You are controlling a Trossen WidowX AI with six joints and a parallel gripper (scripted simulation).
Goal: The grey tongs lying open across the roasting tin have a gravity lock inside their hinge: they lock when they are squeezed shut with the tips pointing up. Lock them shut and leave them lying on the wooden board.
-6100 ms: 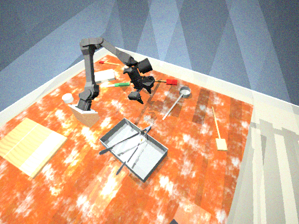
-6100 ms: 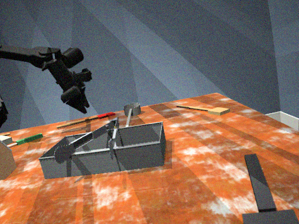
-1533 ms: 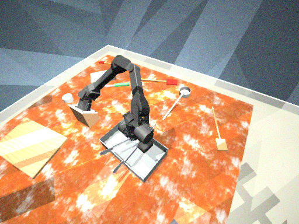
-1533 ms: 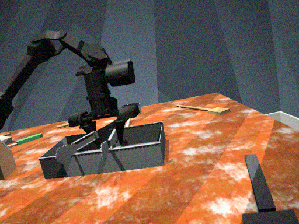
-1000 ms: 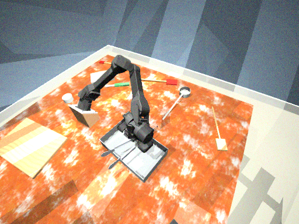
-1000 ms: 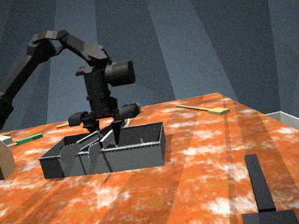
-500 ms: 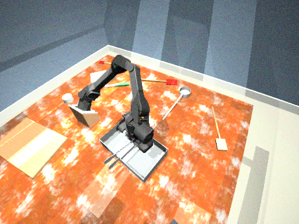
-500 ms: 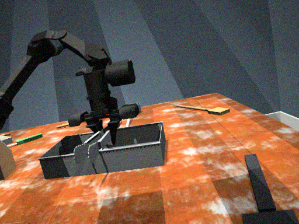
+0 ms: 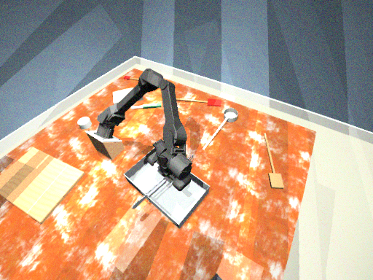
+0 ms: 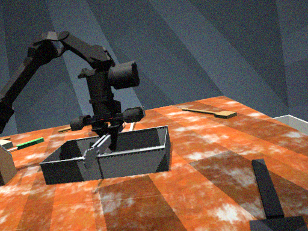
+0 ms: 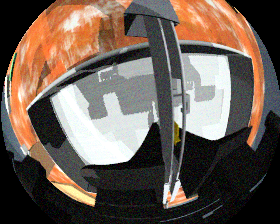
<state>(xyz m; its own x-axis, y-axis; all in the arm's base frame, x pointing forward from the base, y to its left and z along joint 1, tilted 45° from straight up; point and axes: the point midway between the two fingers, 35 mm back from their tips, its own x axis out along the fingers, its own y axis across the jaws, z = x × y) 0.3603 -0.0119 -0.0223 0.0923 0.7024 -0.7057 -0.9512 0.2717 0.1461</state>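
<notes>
Right now my gripper tip is 1 cm past the grey roasting tin and 2 cm to the left of it. From my gripper tip the other things lie so: wooden board 54 cm behind, 26 cm to the right, 2 cm below; green-handled tool 39 cm behind, 36 cm to the left, 2 cm below; red-headed spatula 9 cm behind, 55 cm to the left, 2 cm below.
</notes>
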